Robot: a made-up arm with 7 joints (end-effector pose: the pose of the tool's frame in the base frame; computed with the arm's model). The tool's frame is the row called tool.
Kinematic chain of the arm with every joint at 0, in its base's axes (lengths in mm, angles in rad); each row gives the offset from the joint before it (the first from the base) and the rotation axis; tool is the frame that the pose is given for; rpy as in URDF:
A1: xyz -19.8 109.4 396 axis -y
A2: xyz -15.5 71 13.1 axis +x
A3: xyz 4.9 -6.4 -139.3 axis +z
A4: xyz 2.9 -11 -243.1 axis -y
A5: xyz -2.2 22.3 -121 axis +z
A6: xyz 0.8 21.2 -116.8 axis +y
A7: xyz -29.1 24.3 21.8 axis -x
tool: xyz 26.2 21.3 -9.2 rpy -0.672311 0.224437 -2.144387
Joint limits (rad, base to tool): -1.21..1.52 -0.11..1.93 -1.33..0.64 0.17..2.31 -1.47..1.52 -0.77..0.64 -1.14..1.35
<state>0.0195 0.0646 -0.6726 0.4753 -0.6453 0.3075 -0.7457</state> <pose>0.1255 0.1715 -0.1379 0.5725 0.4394 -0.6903 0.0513</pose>
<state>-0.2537 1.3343 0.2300 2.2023 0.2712 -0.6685 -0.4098</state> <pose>0.1593 0.4781 0.4074 0.8760 -0.3076 -0.3518 0.1190</pose>
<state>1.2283 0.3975 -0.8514 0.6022 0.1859 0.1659 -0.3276</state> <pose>0.5192 0.3632 0.3360 0.7160 0.2023 -0.5053 0.4372</pose>
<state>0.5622 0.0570 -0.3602 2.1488 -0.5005 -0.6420 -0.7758</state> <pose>0.2625 0.2008 0.2901 0.7483 -0.5247 0.1375 0.3819</pose>
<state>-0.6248 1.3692 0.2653 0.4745 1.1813 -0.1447 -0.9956</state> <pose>-0.0481 0.7682 0.3247 0.4389 0.6287 0.0840 0.6365</pose>
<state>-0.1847 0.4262 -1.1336 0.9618 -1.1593 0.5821 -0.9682</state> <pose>-0.0103 0.1950 -0.0867 -0.8367 -0.2351 0.4362 0.2333</pose>
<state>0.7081 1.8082 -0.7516 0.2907 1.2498 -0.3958 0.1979</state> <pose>-0.1194 0.7833 0.5316 0.6815 0.3780 -0.1876 0.5979</pose>
